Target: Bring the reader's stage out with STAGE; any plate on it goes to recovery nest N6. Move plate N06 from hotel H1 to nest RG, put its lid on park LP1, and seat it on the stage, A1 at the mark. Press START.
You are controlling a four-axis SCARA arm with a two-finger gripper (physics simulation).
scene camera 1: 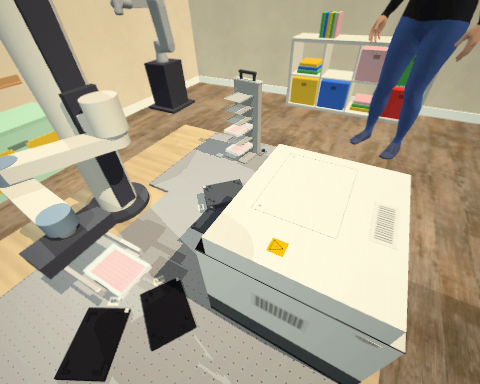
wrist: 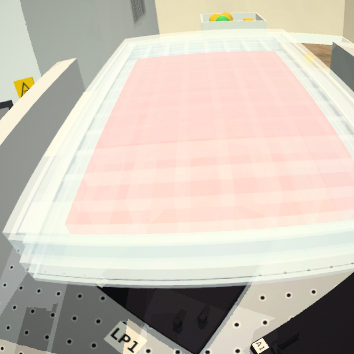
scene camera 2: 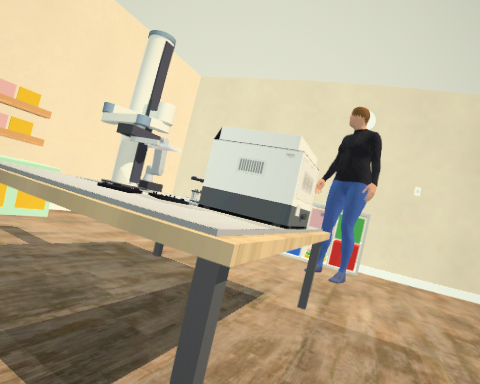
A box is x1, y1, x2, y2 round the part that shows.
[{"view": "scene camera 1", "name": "my gripper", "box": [19, 203, 143, 296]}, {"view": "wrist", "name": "my gripper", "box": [0, 41, 353, 276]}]
